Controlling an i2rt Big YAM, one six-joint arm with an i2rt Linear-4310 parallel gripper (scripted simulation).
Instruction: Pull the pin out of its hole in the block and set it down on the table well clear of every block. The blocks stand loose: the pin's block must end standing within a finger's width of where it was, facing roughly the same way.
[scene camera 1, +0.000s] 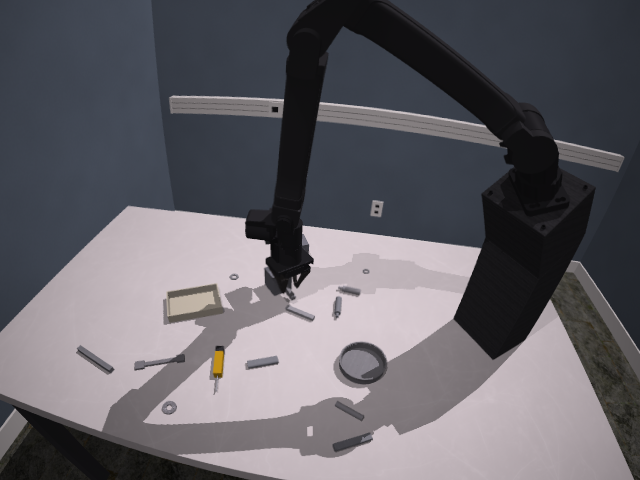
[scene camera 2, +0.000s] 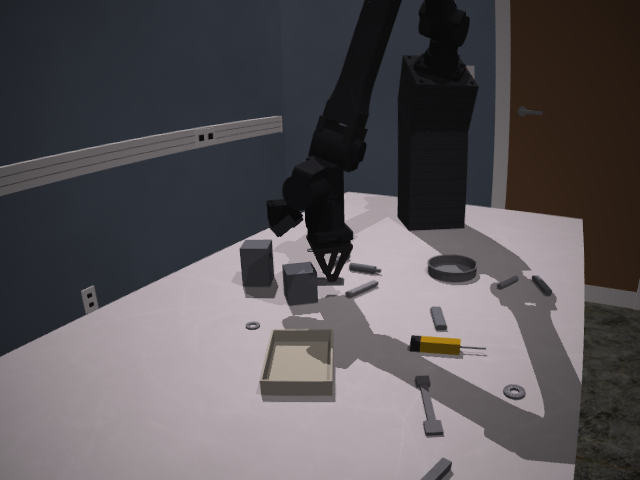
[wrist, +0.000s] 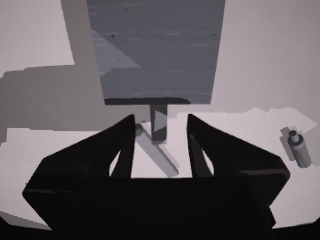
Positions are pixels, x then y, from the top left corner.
Labels:
The gripper shows in scene camera 1 (289, 289), in scene camera 2 and in the wrist view. A beige tray shows in scene camera 1 and in scene camera 2; in the wrist view it is out of frame. A round dish shows in scene camera 1 (365, 360) and in scene camera 2 (459, 268). The same spot on the gripper: (wrist: 74, 183) is (scene camera 2: 313, 243). The same spot on the beige tray: (scene camera 2: 299, 362) is (scene camera 1: 197, 303).

